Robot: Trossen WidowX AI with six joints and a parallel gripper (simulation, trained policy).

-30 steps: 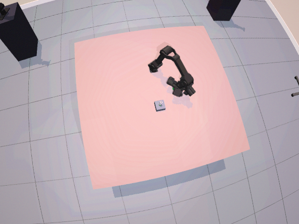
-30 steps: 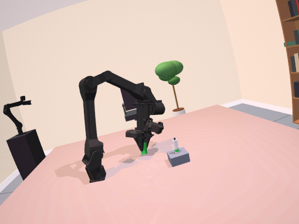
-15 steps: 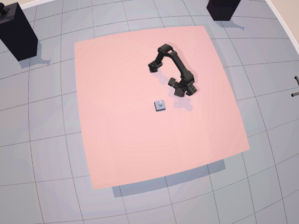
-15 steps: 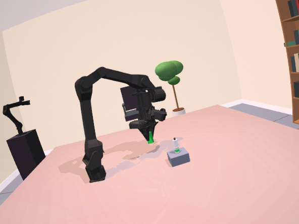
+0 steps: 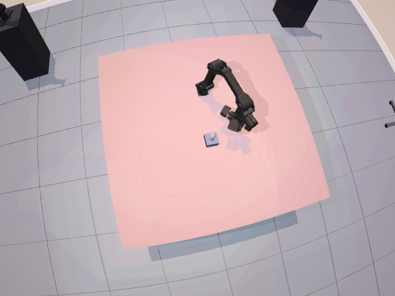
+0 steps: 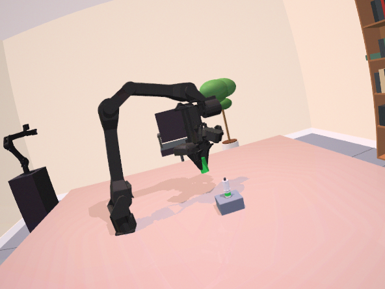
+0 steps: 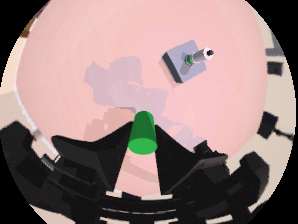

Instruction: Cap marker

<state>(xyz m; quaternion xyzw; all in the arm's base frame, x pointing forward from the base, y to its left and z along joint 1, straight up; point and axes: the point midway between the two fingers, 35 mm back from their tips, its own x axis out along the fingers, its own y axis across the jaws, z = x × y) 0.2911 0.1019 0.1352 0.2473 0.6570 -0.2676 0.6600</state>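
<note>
My gripper tip is now 13 cm to the left of the grey holder block, 8 cm above it and 4 cm short of it. The rest, counted from my gripper tip: green cap: 1 cm above.
</note>
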